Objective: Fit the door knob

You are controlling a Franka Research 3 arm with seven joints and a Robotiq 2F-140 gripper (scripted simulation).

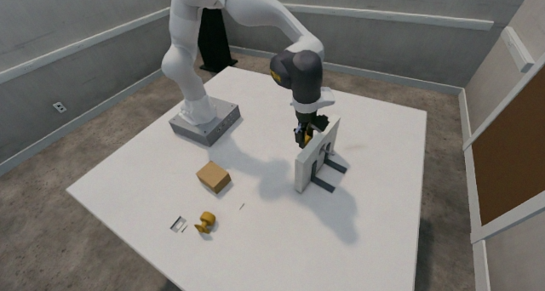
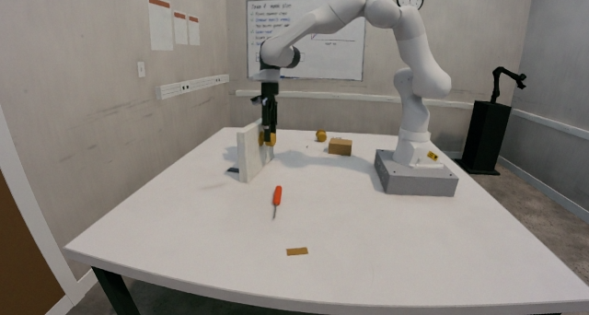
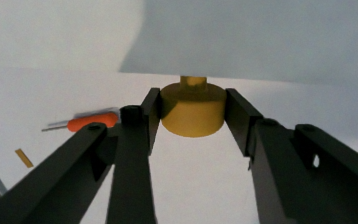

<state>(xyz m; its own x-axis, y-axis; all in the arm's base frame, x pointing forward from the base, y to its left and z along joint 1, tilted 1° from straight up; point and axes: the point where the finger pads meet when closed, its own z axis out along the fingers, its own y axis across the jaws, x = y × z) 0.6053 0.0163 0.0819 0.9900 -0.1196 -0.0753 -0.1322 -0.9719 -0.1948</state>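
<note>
Now: the latch socket 60 mm ahead of my hand and 20 mm below it. Also, from my hand: cardboard box: 320 mm behind, 280 mm to the right, 140 mm below; then white wooden panel: 60 mm ahead, 40 mm below; then orange screwdriver: 90 mm behind, 280 mm to the left, 160 mm below.
</note>
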